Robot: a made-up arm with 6 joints. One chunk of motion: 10 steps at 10 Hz.
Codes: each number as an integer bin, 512 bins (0 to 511) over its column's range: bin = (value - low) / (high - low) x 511, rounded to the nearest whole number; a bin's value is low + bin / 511 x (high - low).
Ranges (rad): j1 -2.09..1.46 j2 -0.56..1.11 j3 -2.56..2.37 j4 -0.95..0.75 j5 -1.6..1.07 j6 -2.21..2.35
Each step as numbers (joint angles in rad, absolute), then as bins.
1 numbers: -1.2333 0.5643 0.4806 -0.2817 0.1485 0.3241
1 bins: 123 344 315 201 335 284
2 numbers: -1.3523 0.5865 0.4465 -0.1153 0.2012 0.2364
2 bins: 106 351 312 251 345 274
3 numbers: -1.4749 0.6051 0.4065 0.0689 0.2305 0.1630
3 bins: 89 357 307 306 350 266
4 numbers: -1.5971 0.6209 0.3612 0.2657 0.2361 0.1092
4 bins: 71 361 303 365 351 260
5 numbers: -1.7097 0.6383 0.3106 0.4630 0.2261 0.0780
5 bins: 55 367 298 425 349 256
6 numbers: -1.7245 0.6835 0.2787 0.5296 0.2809 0.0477
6 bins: 53 380 294 445 360 253
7 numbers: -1.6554 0.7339 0.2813 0.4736 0.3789 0.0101
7 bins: 63 396 295 428 379 249
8 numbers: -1.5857 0.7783 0.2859 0.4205 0.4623 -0.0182
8 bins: 73 410 295 412 395 246
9 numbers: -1.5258 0.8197 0.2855 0.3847 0.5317 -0.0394
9 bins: 81 422 295 401 408 243
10 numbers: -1.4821 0.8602 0.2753 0.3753 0.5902 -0.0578
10 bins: 88 435 294 398 419 241
